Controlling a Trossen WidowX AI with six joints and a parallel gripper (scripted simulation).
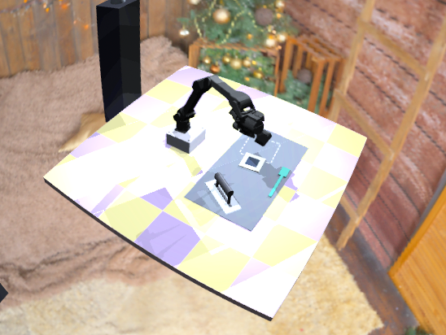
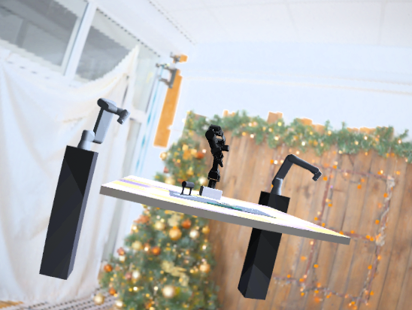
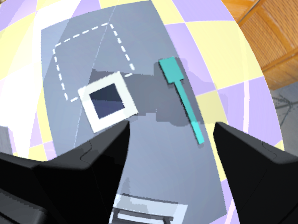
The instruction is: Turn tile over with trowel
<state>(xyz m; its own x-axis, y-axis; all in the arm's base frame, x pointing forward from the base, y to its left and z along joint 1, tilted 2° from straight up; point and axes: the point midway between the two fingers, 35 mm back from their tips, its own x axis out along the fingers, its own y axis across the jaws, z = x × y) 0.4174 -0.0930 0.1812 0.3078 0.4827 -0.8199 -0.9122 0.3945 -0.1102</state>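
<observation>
Right now the plastering float is 19 cm below my gripper tip, 18 cm to the right of it and 5 cm behind it. From my gripper tip the other things lie so: grey mat (25 cm below, 5 cm to the left, 3 cm behind); white tile (23 cm below, 9 cm to the left, 5 cm behind); teal trowel (23 cm below, 11 cm ahead, 6 cm to the left).
</observation>
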